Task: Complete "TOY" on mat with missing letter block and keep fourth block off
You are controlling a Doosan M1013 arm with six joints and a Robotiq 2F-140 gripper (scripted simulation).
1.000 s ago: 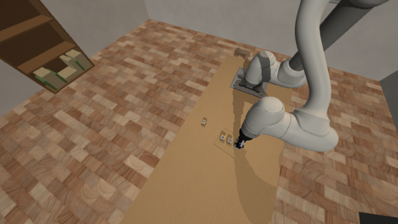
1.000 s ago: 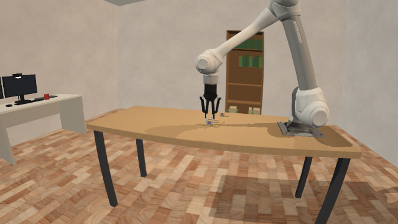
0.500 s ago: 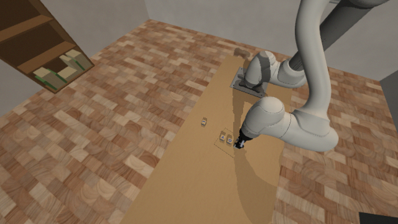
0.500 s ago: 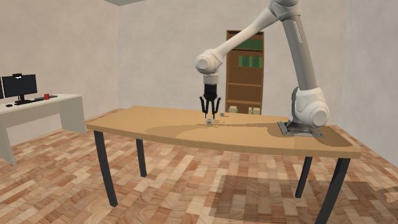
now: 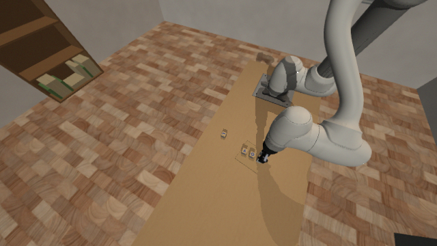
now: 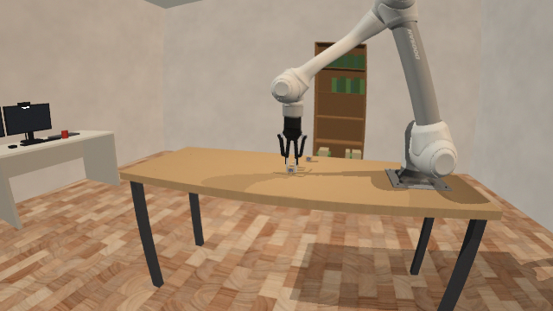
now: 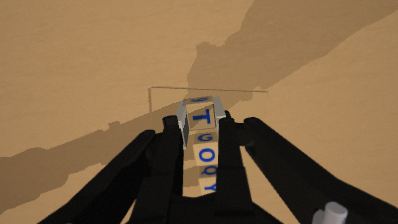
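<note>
My gripper is now 2 cm above the T block. Also, from my hand: O block 5 cm to the right, 2 cm below; then thin mat 5 cm to the right, 4 cm below; then Y block 10 cm to the right, 2 cm below, 1 cm ahead.
</note>
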